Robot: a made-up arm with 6 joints.
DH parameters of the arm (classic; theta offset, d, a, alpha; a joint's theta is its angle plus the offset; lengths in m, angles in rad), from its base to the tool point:
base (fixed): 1.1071 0 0.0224 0
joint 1: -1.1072 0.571 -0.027 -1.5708
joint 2: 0.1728 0 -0.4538 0
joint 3: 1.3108 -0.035 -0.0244 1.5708
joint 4: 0 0.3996 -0.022 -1.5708
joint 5: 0 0.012 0.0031 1.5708
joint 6: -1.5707 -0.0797 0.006 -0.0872
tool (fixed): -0.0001 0.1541 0 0
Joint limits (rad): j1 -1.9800..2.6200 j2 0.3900..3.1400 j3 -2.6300..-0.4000 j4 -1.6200..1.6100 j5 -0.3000..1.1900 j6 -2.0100..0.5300
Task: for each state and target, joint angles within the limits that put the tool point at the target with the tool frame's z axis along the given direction. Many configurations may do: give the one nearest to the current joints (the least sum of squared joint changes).
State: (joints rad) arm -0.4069 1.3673 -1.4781 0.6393 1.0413 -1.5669
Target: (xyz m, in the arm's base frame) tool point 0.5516 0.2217 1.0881 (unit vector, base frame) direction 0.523 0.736 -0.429
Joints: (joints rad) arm 0.3785 1.7684 -1.8871 0.8219 0.8569 -1.6029
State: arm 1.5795 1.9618 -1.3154 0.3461 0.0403 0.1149
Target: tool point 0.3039 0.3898 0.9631 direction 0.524 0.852 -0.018
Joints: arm 0.9350 1.4534 -1.1373 -0.1999 -0.3000 0.4936
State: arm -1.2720 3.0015 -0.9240 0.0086 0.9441 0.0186
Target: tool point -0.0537 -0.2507 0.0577 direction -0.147 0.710 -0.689
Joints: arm -1.6579 3.1378 -1.1559 -0.4310 0.4204 -0.0669
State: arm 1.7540 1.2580 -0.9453 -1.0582 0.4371 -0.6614
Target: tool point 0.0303 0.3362 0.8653 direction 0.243 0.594 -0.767
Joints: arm 1.6547 1.2001 -0.7774 -0.4201 0.5820 -0.5818
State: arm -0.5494 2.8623 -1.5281 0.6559 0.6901 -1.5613
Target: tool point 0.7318 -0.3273 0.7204 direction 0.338 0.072 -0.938
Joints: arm -0.4205 2.4865 -2.3018 0.3150 1.1900 -1.5588
